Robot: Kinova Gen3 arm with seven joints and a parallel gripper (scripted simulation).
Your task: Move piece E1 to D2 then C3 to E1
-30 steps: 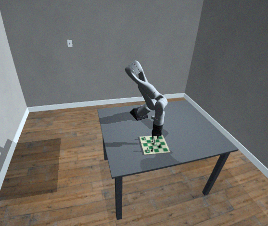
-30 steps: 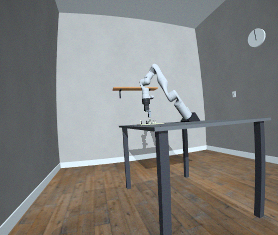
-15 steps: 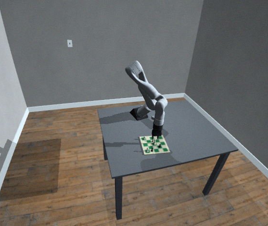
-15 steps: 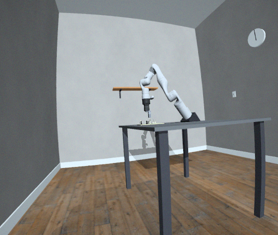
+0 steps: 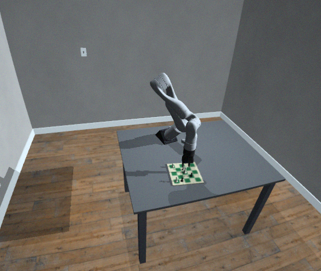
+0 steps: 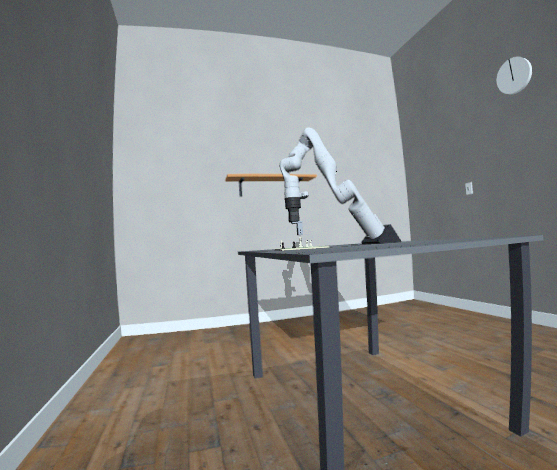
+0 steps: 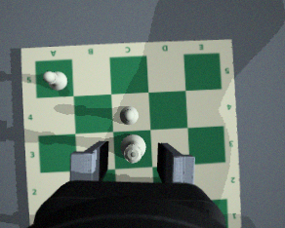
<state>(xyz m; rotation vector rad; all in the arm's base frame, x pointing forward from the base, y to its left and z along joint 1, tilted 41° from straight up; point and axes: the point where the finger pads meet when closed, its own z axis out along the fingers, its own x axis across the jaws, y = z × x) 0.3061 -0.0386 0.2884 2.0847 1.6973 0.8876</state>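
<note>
Now: the white piece 5 cm below my hand. The rest, counted from my hand: chessboard (8 cm below).
</note>
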